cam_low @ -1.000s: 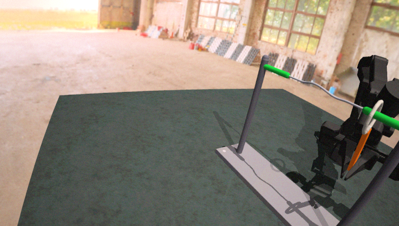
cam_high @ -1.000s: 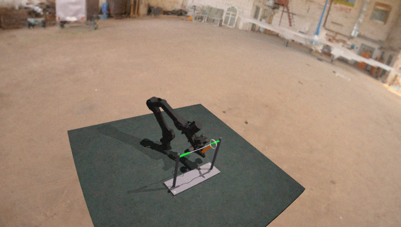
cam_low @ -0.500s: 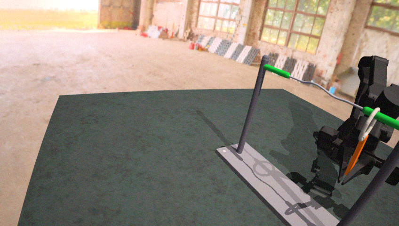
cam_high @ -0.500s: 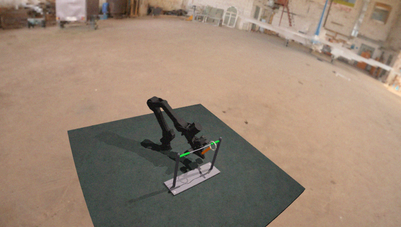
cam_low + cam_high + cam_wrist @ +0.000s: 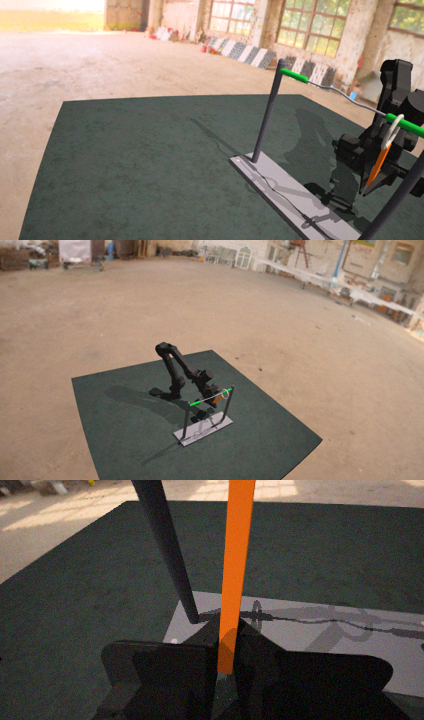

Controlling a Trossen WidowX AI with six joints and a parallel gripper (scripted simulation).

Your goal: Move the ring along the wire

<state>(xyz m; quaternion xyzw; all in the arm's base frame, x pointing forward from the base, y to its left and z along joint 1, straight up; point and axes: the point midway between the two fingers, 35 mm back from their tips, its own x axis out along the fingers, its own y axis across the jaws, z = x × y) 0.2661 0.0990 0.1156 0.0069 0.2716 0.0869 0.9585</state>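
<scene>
The ring with orange handle is 10 cm above my gripper tip and 2 cm ahead of it.
</scene>
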